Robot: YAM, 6 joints.
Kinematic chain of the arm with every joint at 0, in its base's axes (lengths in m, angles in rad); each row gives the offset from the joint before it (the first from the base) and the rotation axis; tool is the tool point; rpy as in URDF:
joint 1: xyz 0 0 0.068 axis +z
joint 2: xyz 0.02 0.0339 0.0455 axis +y
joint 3: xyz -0.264 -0.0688 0 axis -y
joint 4: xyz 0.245 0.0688 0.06 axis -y
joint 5: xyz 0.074 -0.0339 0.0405 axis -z
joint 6: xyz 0.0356 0 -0.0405 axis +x
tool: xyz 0 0 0 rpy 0 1.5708 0
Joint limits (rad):
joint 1: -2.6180..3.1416
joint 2: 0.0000..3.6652
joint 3: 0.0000..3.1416
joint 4: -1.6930..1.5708
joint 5: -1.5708..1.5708
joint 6: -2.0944..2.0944
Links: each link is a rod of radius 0.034 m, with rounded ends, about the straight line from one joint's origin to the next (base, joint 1, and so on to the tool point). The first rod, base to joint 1, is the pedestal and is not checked.
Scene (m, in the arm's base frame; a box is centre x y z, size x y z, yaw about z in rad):
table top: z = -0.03
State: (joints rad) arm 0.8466 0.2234 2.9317 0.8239 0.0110 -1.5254
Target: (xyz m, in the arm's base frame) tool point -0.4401 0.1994 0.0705
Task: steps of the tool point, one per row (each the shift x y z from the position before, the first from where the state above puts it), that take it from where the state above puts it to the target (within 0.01 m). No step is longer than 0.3 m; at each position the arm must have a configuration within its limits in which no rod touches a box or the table.
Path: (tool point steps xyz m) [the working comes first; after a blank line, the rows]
Joints at the target: 2.7075 2.3495 1.3848 0.3424 -0.1183 -1.5254
Straight joint move there: clear.

1: 0.1416 -0.0209 0.2261
2: 0.1507 0.1014 0.1818
3: 0.0903 0.1979 0.1050
4: -0.0107 0.2294 0.0103
5: -0.1051 0.1844 -0.0831
6: -0.1499 0.0837 -0.1565
7: -0.1253 -0.0291 -0.1962
8: -0.0435 -0.1080 -0.1956

